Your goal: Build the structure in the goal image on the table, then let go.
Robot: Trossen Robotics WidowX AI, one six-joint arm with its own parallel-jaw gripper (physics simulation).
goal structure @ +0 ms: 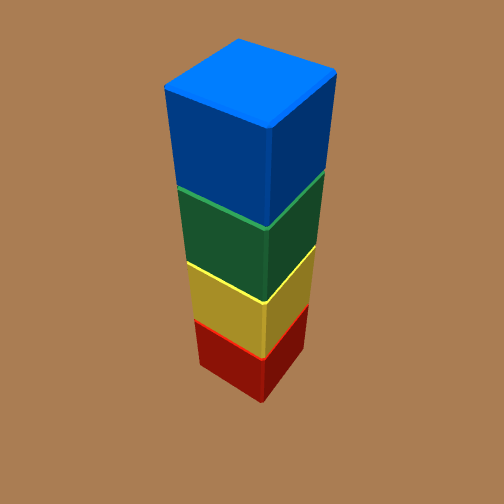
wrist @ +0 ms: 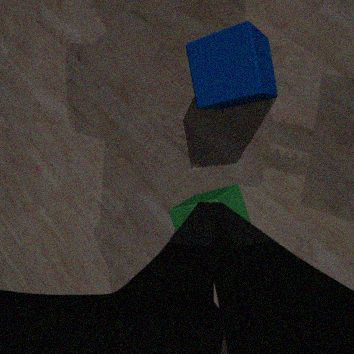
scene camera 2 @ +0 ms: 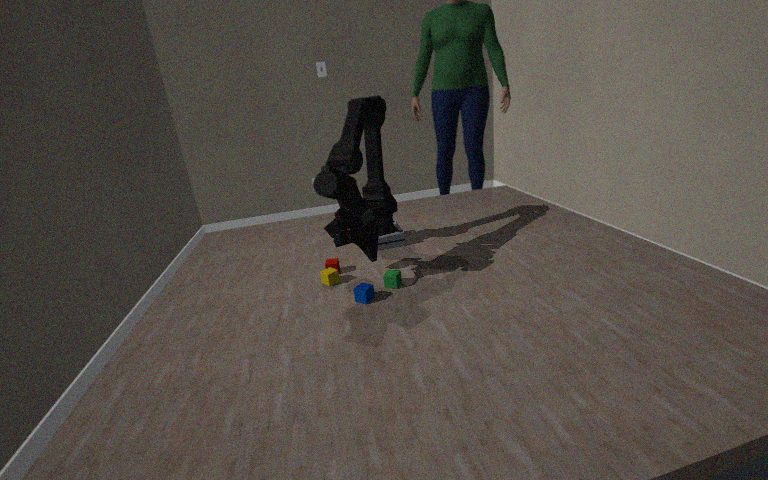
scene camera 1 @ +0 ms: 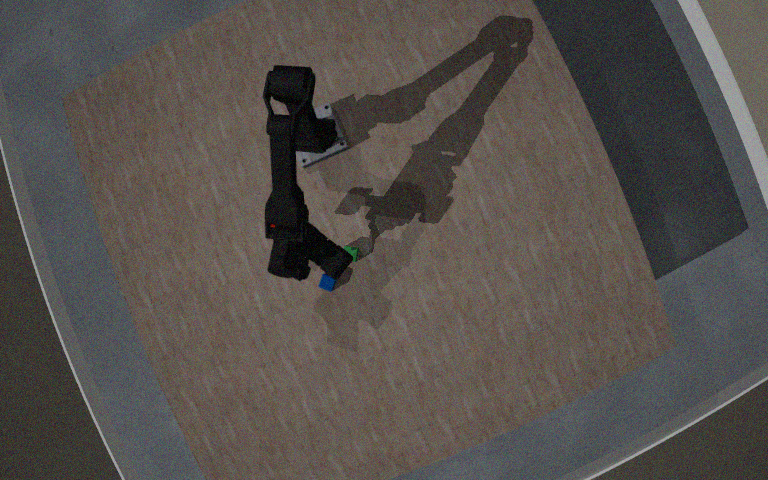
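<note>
My gripper is shut and empty, with its fingertips together above the table. In the wrist view the fingers cover part of the green cube, which rests on the table below them. The blue cube rests on the table near the green cube, apart from it. The yellow cube sits to the left in scene camera 2, close to the red cube behind it; whether they touch is unclear. The red and yellow cubes do not show in scene camera 1, where the arm hangs over that area.
The arm's base plate stands on the wood-patterned table behind the cubes. A person in a green top stands beyond the table's back edge. The arm's dark shadow falls across the table and near the green cube.
</note>
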